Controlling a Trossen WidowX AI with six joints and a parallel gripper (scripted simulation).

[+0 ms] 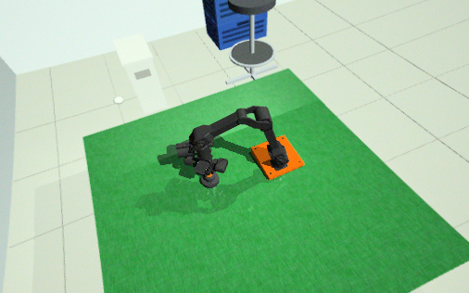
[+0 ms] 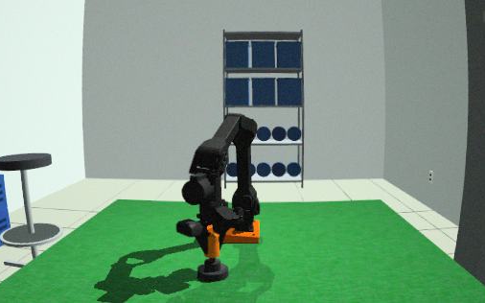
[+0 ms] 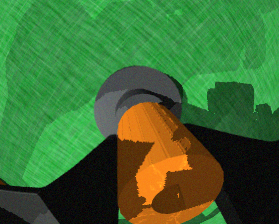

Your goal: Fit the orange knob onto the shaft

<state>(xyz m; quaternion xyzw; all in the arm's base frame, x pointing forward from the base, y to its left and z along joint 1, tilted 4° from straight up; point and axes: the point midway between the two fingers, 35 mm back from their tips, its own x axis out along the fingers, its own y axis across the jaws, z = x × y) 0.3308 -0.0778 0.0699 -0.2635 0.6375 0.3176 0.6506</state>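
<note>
Now: gripper tip 2 cm below the orange knob. From my gripper tip the other things lie so: dark round pedestal (4 cm below).
</note>
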